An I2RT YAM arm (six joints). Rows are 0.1 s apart.
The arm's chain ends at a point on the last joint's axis. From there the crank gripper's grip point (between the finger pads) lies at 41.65 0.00 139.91 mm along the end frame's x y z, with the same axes.
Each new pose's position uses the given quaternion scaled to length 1; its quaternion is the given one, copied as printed.
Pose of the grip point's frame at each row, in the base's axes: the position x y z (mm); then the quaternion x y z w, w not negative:
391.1, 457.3, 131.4, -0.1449, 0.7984, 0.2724, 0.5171
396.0, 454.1, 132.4, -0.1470, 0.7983, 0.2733, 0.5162
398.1, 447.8, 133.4, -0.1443, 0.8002, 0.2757, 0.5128
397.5, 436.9, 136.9, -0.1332, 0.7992, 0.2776, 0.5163
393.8, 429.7, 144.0, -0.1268, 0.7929, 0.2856, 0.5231
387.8, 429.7, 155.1, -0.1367, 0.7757, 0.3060, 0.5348
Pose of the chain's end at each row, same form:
304.3, 373.4, 213.4, -0.1449, 0.7984, 0.2724, 0.5171
309.6, 369.8, 214.5, -0.1470, 0.7983, 0.2733, 0.5162
312.4, 363.2, 216.0, -0.1443, 0.8002, 0.2757, 0.5128
310.4, 352.5, 218.1, -0.1332, 0.7992, 0.2776, 0.5163
305.4, 343.7, 222.1, -0.1268, 0.7929, 0.2856, 0.5231
299.7, 338.0, 226.8, -0.1367, 0.7757, 0.3060, 0.5348

